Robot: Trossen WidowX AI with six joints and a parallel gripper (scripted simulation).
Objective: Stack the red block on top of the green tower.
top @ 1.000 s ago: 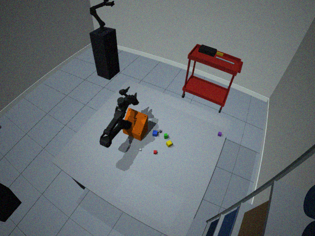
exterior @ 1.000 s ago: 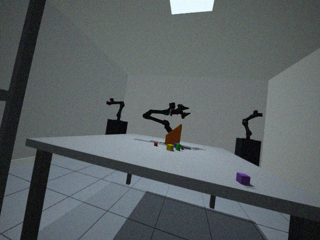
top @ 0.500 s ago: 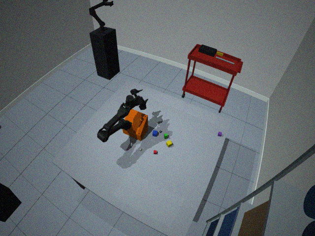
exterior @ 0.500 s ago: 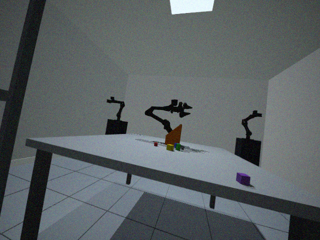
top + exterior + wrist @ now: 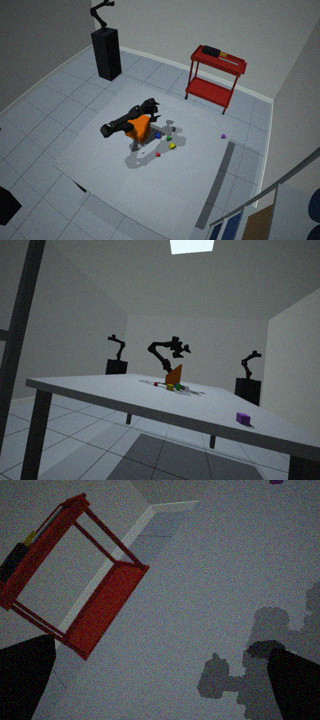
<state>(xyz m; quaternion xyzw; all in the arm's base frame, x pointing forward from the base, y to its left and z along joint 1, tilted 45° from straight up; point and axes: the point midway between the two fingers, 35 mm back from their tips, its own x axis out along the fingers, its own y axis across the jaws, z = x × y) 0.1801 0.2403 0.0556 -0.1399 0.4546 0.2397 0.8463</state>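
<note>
The red block is 29 cm below my gripper tip, 22 cm to the right of it and 11 cm ahead of it. The rest, counted from my gripper tip: blue block (29 cm below, 5 cm to the right, 1 cm ahead); small dark block (30 cm below, 5 cm ahead); yellow block (29 cm below, 18 cm ahead, 9 cm to the right).
</note>
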